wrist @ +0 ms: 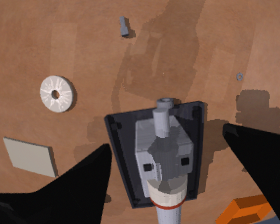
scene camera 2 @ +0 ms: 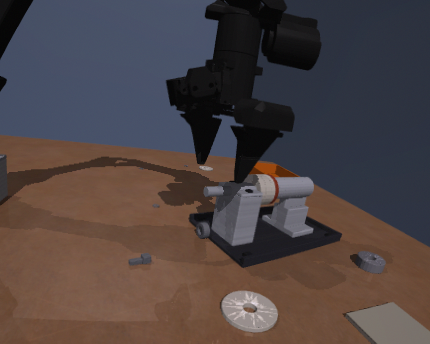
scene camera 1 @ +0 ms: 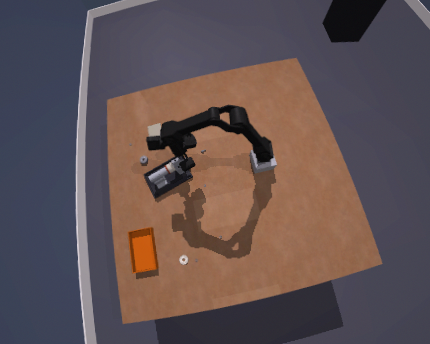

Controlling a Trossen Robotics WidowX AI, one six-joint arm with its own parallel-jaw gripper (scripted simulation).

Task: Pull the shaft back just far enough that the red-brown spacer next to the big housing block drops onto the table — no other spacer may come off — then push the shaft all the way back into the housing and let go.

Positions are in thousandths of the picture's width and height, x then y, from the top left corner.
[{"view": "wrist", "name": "my gripper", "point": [602, 623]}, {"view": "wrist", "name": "beige plate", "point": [130, 708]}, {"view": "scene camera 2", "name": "my gripper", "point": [506, 501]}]
